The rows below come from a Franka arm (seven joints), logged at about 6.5 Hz.
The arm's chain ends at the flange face. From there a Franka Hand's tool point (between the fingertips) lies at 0.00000 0.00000 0.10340 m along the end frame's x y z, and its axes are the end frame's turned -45 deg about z.
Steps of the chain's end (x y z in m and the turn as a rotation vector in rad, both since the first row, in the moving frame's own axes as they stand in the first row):
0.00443 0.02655 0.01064 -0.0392 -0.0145 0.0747
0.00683 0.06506 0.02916 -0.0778 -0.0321 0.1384
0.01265 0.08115 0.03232 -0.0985 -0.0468 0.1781
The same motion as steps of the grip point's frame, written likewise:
-0.01963 0.02356 0.01055 -0.0175 -0.0380 0.0747
-0.04941 0.05361 0.02879 -0.0323 -0.0777 0.1384
-0.05932 0.06914 0.03171 -0.0366 -0.1027 0.1781

